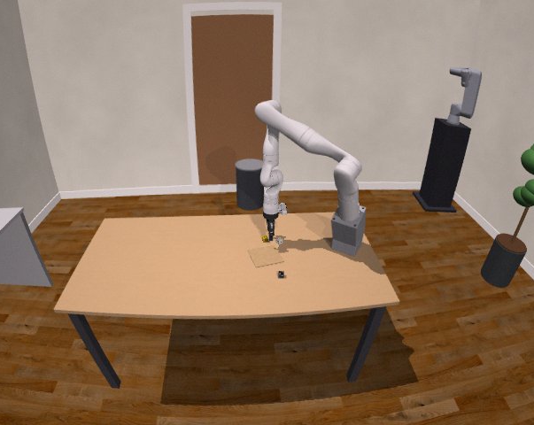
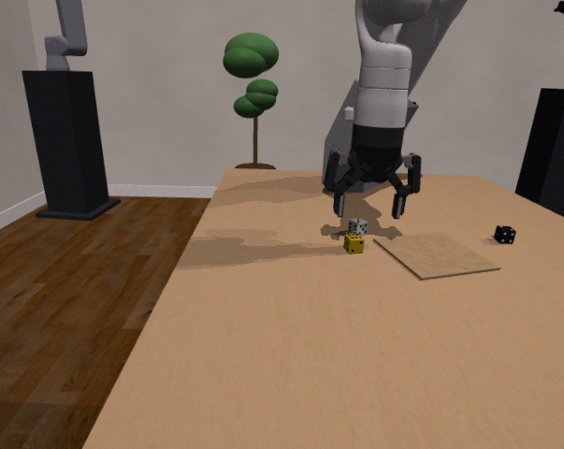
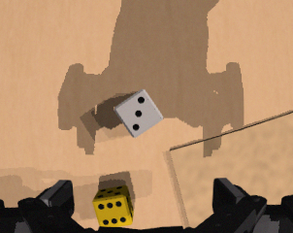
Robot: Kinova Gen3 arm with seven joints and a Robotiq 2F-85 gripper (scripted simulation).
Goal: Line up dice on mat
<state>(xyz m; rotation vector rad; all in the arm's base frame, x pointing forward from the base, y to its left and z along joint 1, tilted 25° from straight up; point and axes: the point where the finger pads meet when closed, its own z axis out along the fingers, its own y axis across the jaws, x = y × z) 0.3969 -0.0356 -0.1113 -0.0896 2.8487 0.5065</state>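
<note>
Now: the yellow die 3 cm ahead of my hand, 2 cm to the right of it and 4 cm below it. Round my hand: white die (5 cm behind, 1 cm to the right, 4 cm below); tan mat (2 cm ahead, 11 cm to the left, 5 cm below); black die (6 cm behind, 26 cm to the left, 4 cm below).
</note>
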